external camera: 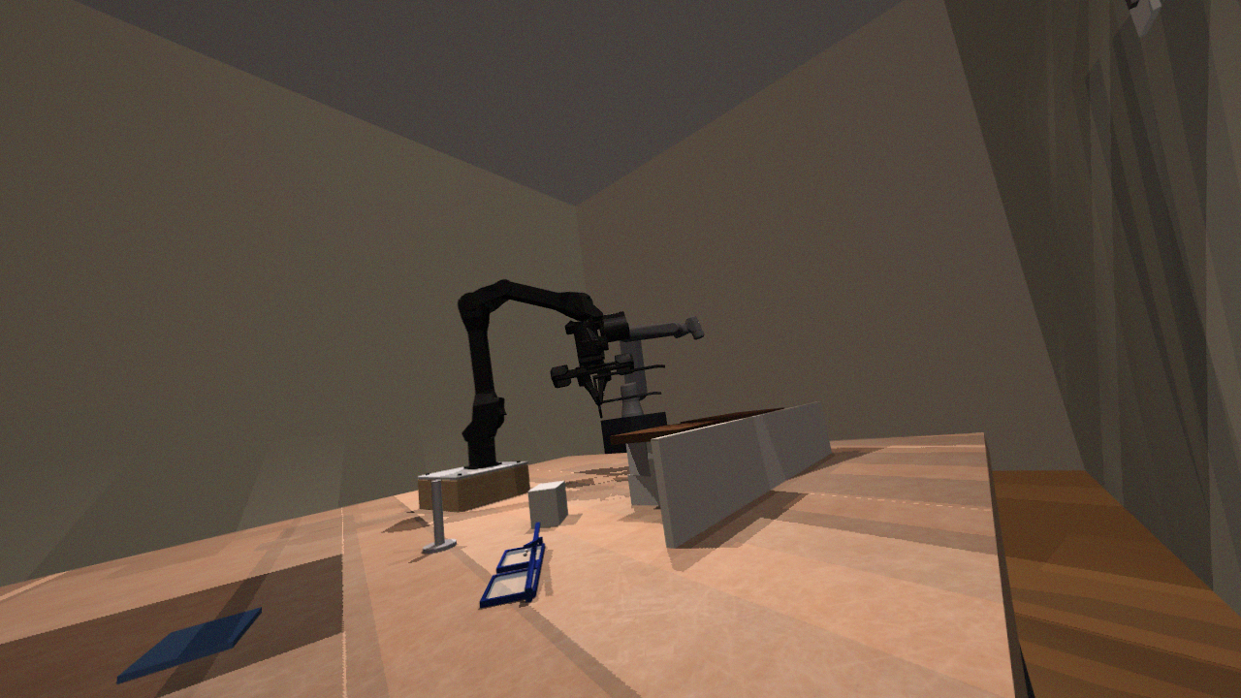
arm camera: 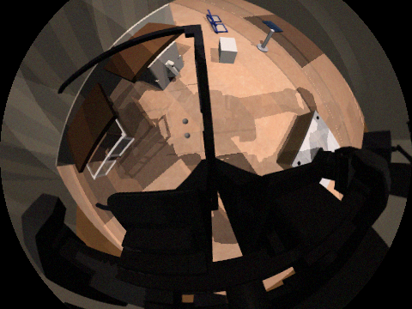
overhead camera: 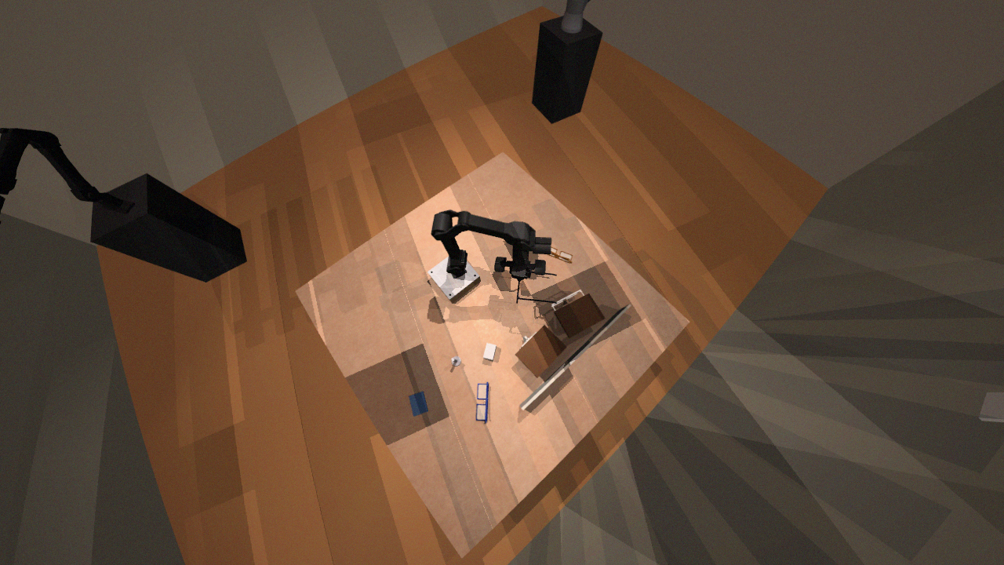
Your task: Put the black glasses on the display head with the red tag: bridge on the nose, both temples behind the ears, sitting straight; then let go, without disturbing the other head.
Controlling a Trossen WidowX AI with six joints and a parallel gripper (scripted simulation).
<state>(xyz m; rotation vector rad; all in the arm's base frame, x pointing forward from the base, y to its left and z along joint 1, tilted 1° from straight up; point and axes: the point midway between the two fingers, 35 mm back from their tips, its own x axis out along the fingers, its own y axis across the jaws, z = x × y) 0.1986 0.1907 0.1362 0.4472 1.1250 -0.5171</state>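
The grey display head lies 240 mm ahead of my gripper tip, 110 mm below it and 70 mm to the right of it. The rest, counted from my gripper tip: grey post (380 mm to the right, 140 mm below, 120 mm ahead); then white cube (240 mm to the right, 160 mm ahead, 140 mm below); then long grey panel (360 mm ahead, 110 mm below, 60 mm to the left).
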